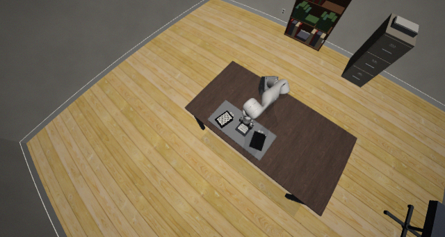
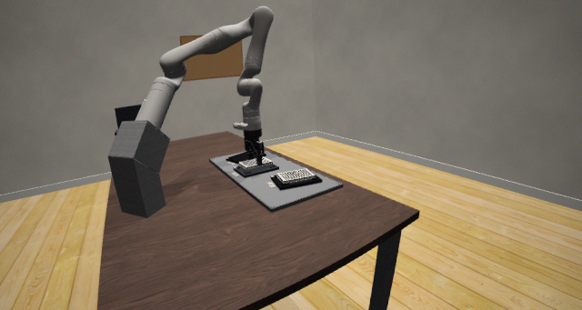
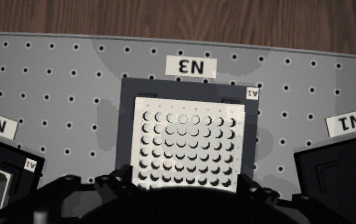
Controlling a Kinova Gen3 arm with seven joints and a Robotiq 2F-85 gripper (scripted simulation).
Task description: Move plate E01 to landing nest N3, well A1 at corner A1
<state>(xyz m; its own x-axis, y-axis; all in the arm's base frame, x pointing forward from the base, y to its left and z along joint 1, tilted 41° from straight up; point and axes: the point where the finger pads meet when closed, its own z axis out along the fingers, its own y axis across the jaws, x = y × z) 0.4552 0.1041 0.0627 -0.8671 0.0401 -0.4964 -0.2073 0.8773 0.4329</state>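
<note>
Right now the landing nest N3 is 3 cm below my hand. The rest, counted from my hand: plate: 1 cm below; then N3 label: 9 cm behind, 2 cm to the right, 4 cm below; then A1 mark: 9 cm behind, 3 cm to the left, 3 cm below.
</note>
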